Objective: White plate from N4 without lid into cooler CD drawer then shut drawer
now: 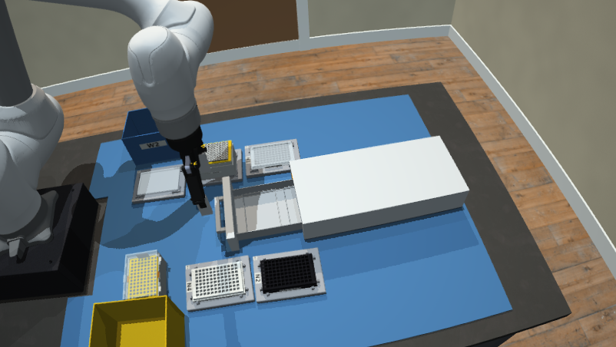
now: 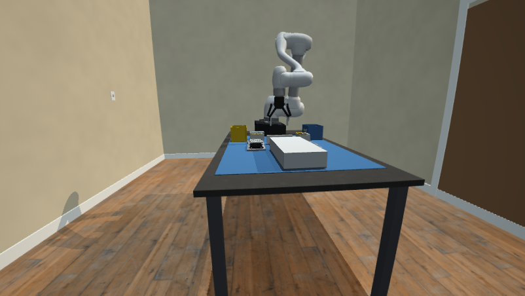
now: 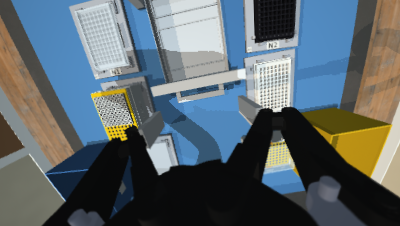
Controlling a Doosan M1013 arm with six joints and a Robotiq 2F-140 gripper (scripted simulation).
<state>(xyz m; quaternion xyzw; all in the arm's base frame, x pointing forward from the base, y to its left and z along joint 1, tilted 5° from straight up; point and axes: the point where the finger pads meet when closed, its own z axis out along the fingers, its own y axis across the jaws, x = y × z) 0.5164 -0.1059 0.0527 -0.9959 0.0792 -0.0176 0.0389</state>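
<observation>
Now: the white plate 18 cm to the right of my hand, 13 cm below it and 4 cm behind it. From my hand the other things lie so: tip box 21 cm behind, 12 cm to the right, 11 cm below; then drawer 15 cm ahead, 13 cm below, 3 cm to the right; then black plate 22 cm to the right, 13 cm below, 13 cm ahead.
</observation>
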